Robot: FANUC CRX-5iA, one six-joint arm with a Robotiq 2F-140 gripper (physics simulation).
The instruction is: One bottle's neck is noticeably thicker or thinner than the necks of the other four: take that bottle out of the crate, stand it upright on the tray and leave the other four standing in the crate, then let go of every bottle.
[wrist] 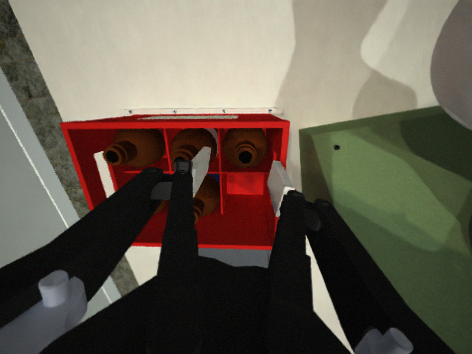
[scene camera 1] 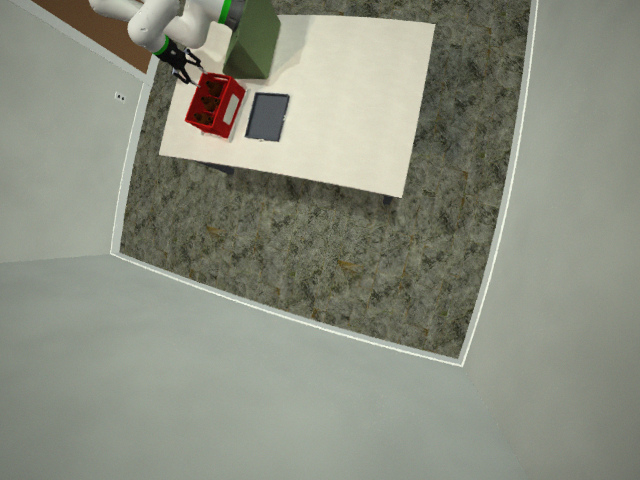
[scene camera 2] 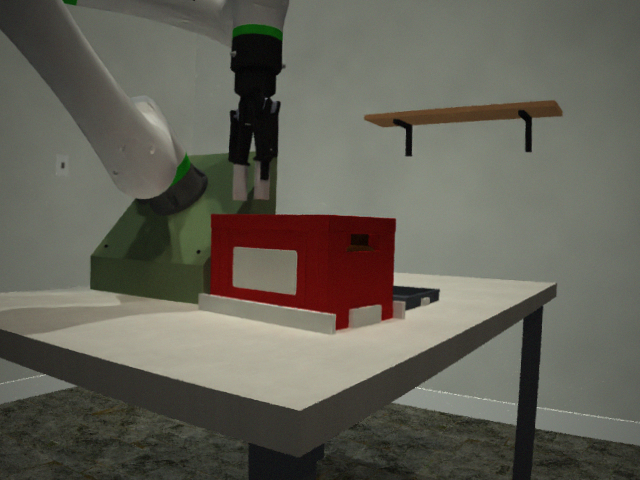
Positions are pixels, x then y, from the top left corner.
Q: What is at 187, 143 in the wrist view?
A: A bottle.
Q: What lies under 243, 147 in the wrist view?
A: A bottle.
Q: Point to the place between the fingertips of my gripper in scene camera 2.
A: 250, 199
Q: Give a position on a bottle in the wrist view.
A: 139, 148
